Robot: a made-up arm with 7 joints.
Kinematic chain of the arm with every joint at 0, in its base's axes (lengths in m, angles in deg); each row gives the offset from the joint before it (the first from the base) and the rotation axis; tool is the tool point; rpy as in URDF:
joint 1: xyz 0 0 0.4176 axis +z
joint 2: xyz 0 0 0 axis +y
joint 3: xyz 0 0 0.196 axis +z
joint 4: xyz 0.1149 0 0 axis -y
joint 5: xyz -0.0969 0 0.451 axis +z
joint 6: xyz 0 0 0 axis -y
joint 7: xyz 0.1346 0 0 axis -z
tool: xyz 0 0 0 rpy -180 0 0
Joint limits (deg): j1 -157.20..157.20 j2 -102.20..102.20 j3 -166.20..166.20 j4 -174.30..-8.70 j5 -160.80..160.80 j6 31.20..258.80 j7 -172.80..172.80
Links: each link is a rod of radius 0.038 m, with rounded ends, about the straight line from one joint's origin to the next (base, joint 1, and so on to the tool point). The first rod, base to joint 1, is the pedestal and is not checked.
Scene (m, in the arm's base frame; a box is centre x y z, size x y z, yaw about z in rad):
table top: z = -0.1
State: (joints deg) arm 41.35 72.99 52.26 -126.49 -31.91 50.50 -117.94
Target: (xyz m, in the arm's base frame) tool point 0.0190 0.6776 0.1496
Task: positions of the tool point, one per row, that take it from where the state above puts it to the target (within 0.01 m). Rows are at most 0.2 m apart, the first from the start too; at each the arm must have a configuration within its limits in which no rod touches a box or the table.
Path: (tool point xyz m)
1: -0.2029 0.4641 0.0257
2: -0.1006 0.5858 0.0718
3: 0.0190 0.6776 0.1495

